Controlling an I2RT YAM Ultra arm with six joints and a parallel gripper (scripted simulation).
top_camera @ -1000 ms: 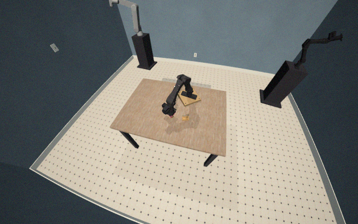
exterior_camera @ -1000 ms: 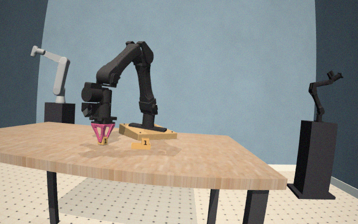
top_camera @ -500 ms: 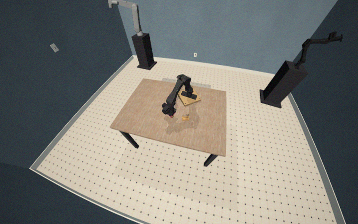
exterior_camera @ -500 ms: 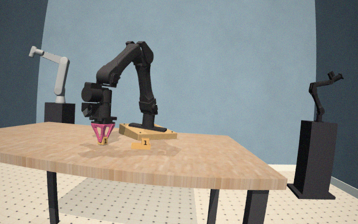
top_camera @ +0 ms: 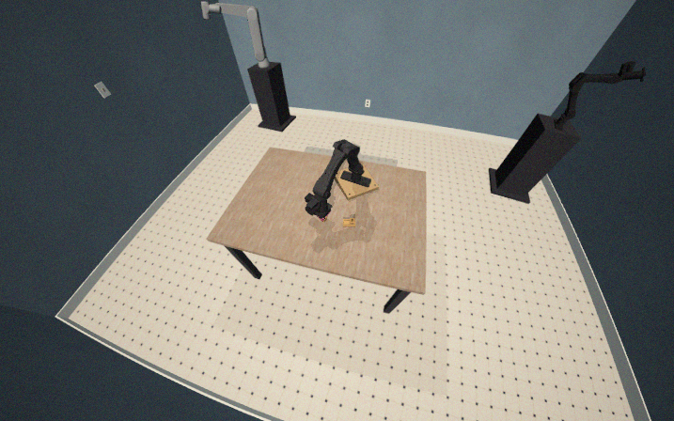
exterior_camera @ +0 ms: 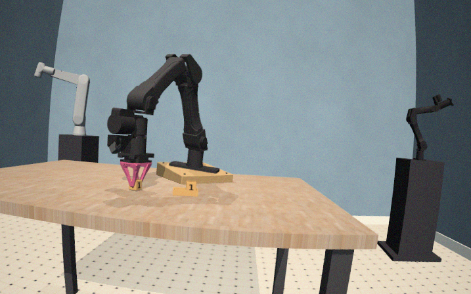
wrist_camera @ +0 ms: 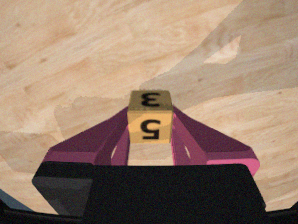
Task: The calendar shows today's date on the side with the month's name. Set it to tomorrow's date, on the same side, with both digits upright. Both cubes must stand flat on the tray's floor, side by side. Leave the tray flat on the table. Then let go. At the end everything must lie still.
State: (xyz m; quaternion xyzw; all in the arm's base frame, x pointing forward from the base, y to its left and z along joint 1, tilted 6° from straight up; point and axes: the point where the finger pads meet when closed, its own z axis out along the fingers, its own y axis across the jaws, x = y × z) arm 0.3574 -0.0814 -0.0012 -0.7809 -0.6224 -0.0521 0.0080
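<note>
The digit cube lies right at my hand. Round my hand: tan tray (3 cm behind, 15 cm to the left, 1 cm below).
</note>
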